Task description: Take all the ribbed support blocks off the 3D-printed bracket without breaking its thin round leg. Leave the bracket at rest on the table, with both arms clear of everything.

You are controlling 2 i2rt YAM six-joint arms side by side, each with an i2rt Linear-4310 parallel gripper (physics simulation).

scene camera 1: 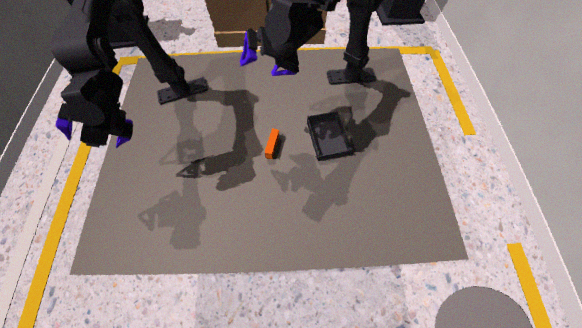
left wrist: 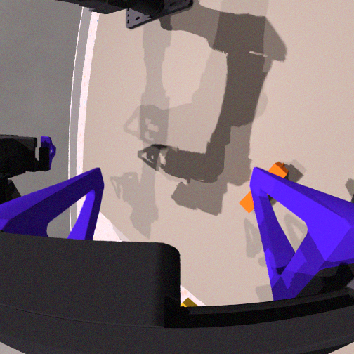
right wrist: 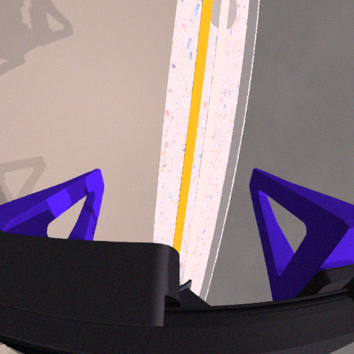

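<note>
An orange block-shaped piece [scene camera 1: 271, 145] [left wrist: 280, 169] lies on the grey-brown mat [scene camera 1: 250, 240]; the views are too coarse to tell bracket, leg and ribbed blocks apart on it. My left gripper [scene camera 1: 265, 64] [left wrist: 176, 175] is open and empty, high above the mat's far edge, behind the orange piece in scene camera 1. In the left wrist view, one left finger partly covers the piece. My right gripper [scene camera 1: 94, 142] [right wrist: 176, 176] is open and empty, raised over the mat's left edge, well away from the piece. The piece does not show in the right wrist view.
A black open tray [scene camera 1: 336, 156] stands on the mat to the right of the orange piece. Two black mounting plates [scene camera 1: 196, 86] [scene camera 1: 338, 77] lie at the mat's far side. A brown box [scene camera 1: 237, 17] stands behind the mat. Yellow tape [scene camera 1: 60, 220] runs along the speckled table [scene camera 1: 125, 300].
</note>
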